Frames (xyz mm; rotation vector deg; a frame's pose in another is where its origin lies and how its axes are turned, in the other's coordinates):
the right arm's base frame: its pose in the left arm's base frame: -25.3 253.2 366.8 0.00 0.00 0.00
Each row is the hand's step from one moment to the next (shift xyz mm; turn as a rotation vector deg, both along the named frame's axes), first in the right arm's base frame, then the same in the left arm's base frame.
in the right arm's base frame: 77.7 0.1 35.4 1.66 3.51 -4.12
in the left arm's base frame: 77.7 0.1 35.4 1.66 3.51 -4.12
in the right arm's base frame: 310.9 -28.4 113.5 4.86 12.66 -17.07
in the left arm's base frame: 310.9 -28.4 113.5 4.86 12.66 -17.07
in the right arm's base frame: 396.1 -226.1 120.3 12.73 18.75 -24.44
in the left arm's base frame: 396.1 -226.1 120.3 12.73 18.75 -24.44
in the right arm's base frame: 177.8 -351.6 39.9 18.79 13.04 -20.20
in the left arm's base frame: 177.8 -351.6 39.9 18.79 13.04 -20.20
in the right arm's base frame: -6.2 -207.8 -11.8 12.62 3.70 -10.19
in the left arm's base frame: -6.2 -207.8 -11.8 12.62 3.70 -10.19
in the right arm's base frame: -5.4 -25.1 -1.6 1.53 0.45 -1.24
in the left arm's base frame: -5.4 -25.1 -1.6 1.53 0.45 -1.24
